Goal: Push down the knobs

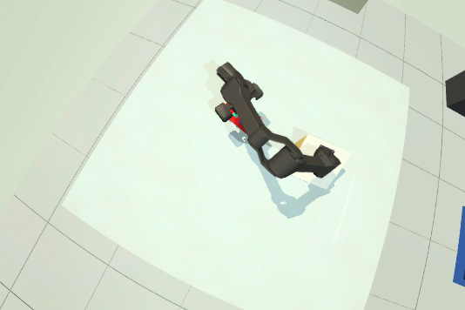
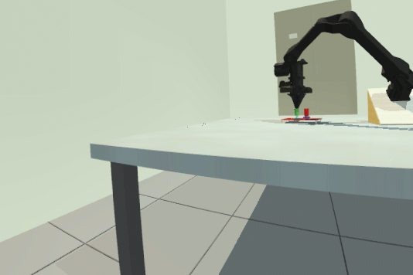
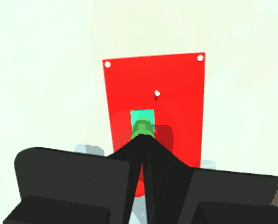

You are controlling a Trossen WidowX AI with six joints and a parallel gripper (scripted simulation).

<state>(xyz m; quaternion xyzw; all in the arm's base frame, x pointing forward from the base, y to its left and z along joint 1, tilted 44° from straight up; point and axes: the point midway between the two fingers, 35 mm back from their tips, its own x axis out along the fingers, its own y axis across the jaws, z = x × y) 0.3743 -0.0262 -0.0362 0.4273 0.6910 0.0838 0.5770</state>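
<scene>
Now: gripper tip 1 cm above the green knob. Also, from my gripper tip: red knob (4 cm behind, 2 cm to the left, 2 cm below).
</scene>
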